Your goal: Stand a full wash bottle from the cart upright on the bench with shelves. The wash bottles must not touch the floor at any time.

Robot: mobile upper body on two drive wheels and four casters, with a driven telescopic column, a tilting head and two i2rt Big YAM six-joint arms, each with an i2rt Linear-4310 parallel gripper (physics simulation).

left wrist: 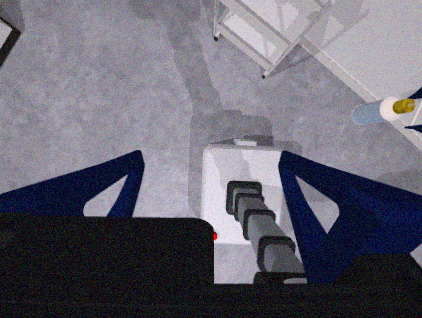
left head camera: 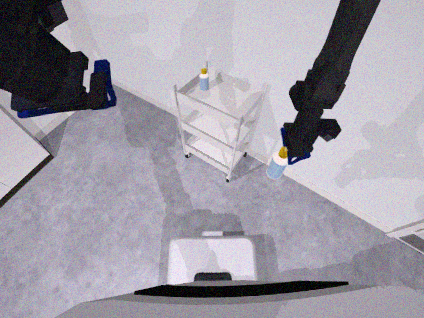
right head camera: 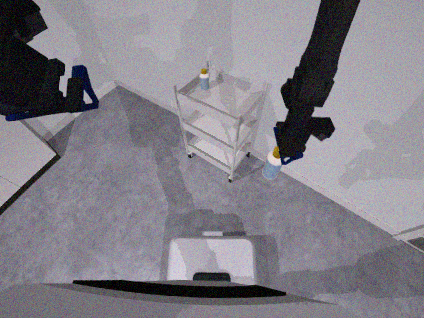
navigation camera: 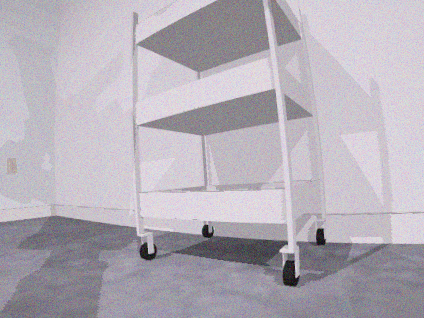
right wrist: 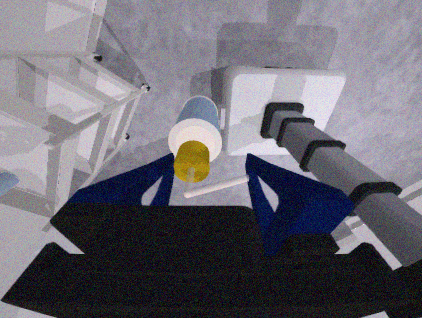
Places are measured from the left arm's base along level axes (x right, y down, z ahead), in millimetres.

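Pixels of known places: left gripper, between the fingertips: (left wrist: 211, 158) (left head camera: 89, 104) (right head camera: 74, 107); right gripper, between the fingertips: (left wrist: 408, 113) (left head camera: 287, 155) (right head camera: 281, 155) (right wrist: 210, 159).
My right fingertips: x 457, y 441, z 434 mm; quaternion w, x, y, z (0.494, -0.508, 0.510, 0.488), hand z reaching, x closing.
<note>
Ahead of a thing's pixels: the offset from my right fingertips to its top centre.
My right gripper (left head camera: 291, 150) (right head camera: 283, 149) (left wrist: 414, 111) (right wrist: 210, 159) is shut on a wash bottle {dz +5, dx -6, dy -36 mm} (left head camera: 276, 168) (right head camera: 271, 169) (left wrist: 370, 112) (right wrist: 200, 111) with blue body, white collar and yellow cap. It hangs slightly tilted, to the right of the cart and apart from it. A second blue wash bottle {dz +742, dx -282, dy +131 mm} (left head camera: 204, 84) (right head camera: 204, 83) stands upright on the top shelf of the white cart (left head camera: 210, 106) (right head camera: 210, 105) (navigation camera: 280, 125). My left gripper (left head camera: 65, 110) (right head camera: 52, 112) (left wrist: 211, 158) is open and empty, at the upper left of the head views. I cannot identify the bench with shelves.
A white surface with a dark edge (left head camera: 22, 155) (right head camera: 27, 160) reaches in at the left of the head views. A wall runs behind the cart and along the right. My white base (left head camera: 212, 255) (right head camera: 212, 255) is below the cart in the head views, apart from it.
</note>
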